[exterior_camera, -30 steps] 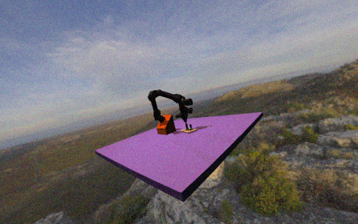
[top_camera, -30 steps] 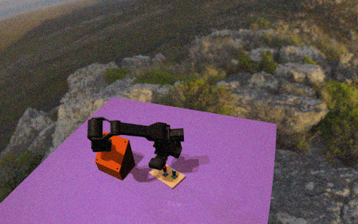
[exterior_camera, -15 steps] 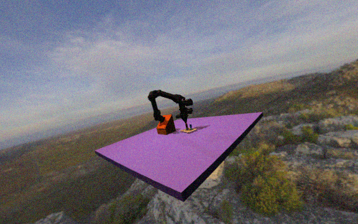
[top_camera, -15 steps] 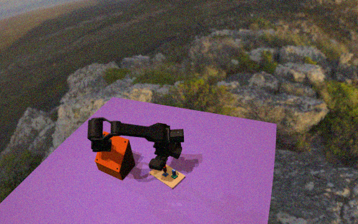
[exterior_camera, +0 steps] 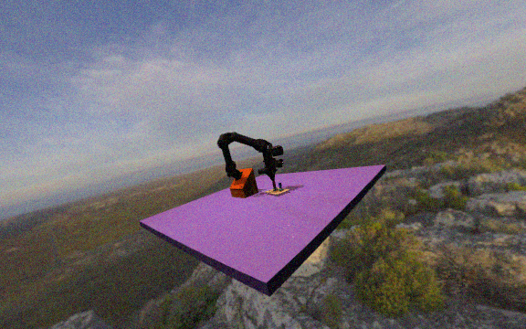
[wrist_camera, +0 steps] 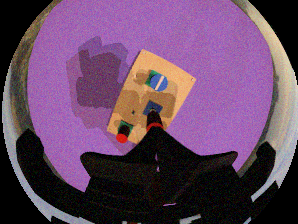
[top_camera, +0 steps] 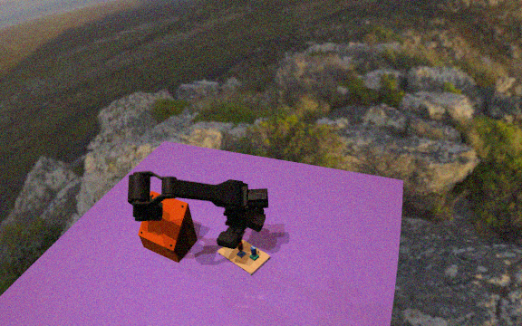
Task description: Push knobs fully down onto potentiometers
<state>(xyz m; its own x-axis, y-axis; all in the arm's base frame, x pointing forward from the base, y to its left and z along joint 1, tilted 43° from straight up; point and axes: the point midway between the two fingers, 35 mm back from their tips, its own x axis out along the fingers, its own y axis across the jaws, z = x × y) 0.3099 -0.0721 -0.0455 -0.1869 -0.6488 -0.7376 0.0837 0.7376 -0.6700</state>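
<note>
Right now my gripper tip is 20 mm above the red knob.
</note>
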